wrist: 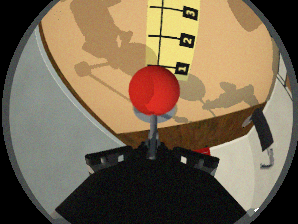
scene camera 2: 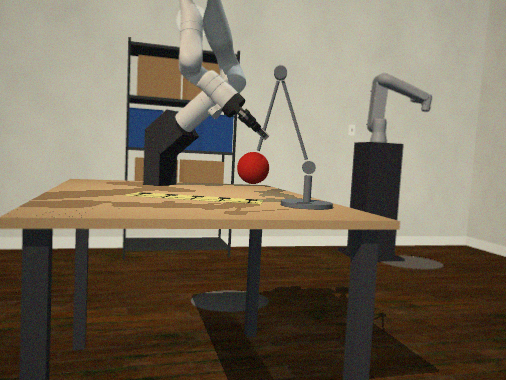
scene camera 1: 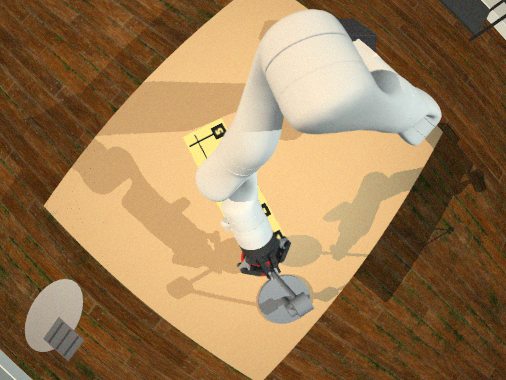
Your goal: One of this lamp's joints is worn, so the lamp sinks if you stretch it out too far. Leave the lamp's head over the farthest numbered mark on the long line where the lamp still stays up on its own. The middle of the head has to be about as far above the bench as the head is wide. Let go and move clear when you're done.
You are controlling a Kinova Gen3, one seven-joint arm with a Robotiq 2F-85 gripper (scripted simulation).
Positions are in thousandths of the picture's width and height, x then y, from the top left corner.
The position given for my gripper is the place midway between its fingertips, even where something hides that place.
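In scene camera 1 I see a yellow numbered strip (scene camera 1: 398,378), along with a grey round base (scene camera 1: 539,788) and my own gripper (scene camera 1: 542,725). The wrist view has my gripper in it too, and there it is my gripper (wrist: 512,645).
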